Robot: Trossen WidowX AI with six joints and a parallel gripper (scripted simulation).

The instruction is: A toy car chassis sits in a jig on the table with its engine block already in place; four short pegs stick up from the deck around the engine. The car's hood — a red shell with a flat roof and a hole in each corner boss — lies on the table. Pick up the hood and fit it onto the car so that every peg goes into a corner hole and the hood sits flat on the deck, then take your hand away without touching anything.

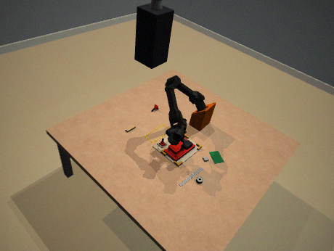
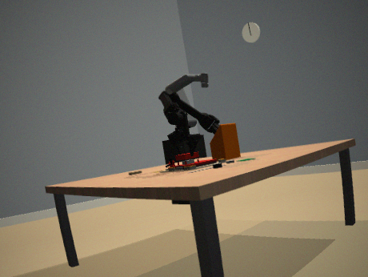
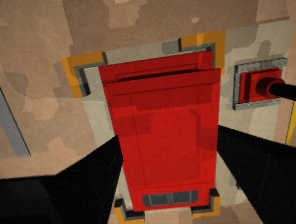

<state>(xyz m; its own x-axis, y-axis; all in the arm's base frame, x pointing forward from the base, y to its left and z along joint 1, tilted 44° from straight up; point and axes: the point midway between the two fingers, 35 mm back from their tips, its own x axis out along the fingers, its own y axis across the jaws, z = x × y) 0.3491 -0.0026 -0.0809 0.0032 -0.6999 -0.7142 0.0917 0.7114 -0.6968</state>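
My gripper tip is now 10 mm below the red hood. The rest, counted from my gripper tip: black ring: 240 mm to the left, 70 mm ahead, 50 mm below; then grey strip: 190 mm to the left, 70 mm ahead, 60 mm below; then grey engine block: 40 mm below, 10 mm to the left.
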